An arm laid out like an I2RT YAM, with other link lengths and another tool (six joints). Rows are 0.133 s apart.
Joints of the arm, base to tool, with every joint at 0 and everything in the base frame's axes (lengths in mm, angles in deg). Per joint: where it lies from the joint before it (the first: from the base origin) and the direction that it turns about. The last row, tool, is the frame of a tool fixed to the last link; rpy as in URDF.
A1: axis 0 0 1 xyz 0 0 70.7
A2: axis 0 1 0 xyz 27.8 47.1 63.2
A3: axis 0 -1 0 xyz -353.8 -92.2 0
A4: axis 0 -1 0 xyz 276.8 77.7 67.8
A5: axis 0 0 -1 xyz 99.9 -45.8 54.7
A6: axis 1 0 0 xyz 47 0 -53.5
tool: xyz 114 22 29 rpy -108.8 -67.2 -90
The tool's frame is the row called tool.
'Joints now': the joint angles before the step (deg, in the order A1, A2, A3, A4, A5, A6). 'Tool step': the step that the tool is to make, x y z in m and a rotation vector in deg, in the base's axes. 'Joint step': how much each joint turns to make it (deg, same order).
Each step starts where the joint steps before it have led.
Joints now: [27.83 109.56 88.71 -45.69 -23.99 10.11]
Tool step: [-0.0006 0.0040 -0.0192 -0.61 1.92 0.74]
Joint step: [0.24 1.97 -0.28 0.13 -0.52 -0.35]
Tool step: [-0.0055 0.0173 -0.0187 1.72 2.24 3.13]
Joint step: [0.99 2.73 -0.01 1.05 -3.17 -1.23]
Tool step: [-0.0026 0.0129 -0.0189 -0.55 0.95 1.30]
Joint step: [1.26 2.24 0.00 1.13 0.00 -0.04]
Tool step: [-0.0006 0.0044 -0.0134 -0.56 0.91 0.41]
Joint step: [0.42 1.49 -0.01 0.44 0.02 0.00]
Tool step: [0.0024 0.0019 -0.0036 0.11 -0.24 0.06]
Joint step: [0.04 0.53 0.01 0.77 0.02 -0.03]
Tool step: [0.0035 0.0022 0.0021 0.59 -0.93 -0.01]
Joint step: [0.01 0.00 0.01 1.11 -0.02 0.03]
